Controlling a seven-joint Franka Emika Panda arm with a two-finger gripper.
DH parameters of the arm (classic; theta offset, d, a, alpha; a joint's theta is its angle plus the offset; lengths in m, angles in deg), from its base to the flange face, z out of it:
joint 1: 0 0.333 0 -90
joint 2: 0 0 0 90
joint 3: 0 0.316 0.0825 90
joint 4: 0 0 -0.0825 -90
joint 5: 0 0.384 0 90
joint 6: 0 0 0.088 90
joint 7: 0 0.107 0 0
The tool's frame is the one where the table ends.
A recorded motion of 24 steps. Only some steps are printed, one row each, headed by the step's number.
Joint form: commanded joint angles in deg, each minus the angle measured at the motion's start. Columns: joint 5, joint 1, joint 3, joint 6, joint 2, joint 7, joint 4.
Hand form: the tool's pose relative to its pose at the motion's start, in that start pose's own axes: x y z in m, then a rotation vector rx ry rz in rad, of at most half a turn. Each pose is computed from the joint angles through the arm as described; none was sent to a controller.
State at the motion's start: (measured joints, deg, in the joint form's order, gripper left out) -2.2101 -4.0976 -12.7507 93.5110 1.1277 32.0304 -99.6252
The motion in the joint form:
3: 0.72 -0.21 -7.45 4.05 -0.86 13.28 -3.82
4: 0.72 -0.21 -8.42 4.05 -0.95 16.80 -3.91
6: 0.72 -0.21 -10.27 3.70 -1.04 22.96 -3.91
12: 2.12 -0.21 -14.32 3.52 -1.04 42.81 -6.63
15: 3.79 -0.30 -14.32 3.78 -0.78 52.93 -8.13
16: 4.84 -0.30 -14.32 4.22 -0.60 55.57 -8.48
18: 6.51 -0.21 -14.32 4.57 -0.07 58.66 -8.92
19: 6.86 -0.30 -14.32 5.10 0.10 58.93 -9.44
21: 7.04 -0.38 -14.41 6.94 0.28 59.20 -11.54
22: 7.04 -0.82 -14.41 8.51 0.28 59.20 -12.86
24: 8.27 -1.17 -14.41 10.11 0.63 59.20 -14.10
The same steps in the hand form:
3: 0.0334 0.0639 0.0217 0.0332 -0.0082 0.3637
4: 0.0368 0.0728 0.0222 0.0345 -0.0114 0.4419
6: 0.0426 0.0897 0.0231 0.0335 -0.0207 0.5813
12: 0.0500 0.1239 0.0485 0.0126 -0.0901 0.9986
15: 0.0478 0.1212 0.0624 0.0012 -0.1319 1.1800
16: 0.0479 0.1189 0.0660 0.0078 -0.1474 1.2292
18: 0.0479 0.1140 0.0730 0.0104 -0.1758 1.2867
19: 0.0483 0.1137 0.0779 0.0108 -0.1817 1.2948
21: 0.0478 0.1143 0.0941 0.0048 -0.1879 1.3058
22: 0.0488 0.1180 0.1031 0.0090 -0.1860 1.3156
24: 0.0498 0.1185 0.1139 0.0211 -0.2017 1.3297

